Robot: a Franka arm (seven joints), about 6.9 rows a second.
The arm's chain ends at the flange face. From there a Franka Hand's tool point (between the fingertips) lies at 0.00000 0.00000 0.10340 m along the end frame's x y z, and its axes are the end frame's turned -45 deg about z.
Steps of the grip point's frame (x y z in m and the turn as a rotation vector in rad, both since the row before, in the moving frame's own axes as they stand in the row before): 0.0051 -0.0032 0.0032 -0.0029 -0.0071 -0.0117; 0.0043 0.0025 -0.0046 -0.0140 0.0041 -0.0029; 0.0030 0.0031 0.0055 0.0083 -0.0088 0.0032; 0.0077 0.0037 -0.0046 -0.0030 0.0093 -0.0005; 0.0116 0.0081 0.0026 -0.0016 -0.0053 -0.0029; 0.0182 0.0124 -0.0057 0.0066 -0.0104 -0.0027
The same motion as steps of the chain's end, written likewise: 0.0016 -0.0066 0.0032 -0.0071 -0.0030 -0.0117; 0.0035 -0.0020 -0.0046 -0.0070 0.0128 -0.0029; 0.0056 0.0000 0.0055 -0.0004 -0.0121 0.0032; 0.0072 -0.0024 -0.0046 0.0045 0.0087 -0.0005; 0.0142 -0.0030 0.0026 -0.0049 -0.0026 -0.0029; 0.0229 -0.0044 -0.0057 -0.0027 -0.0120 -0.0027
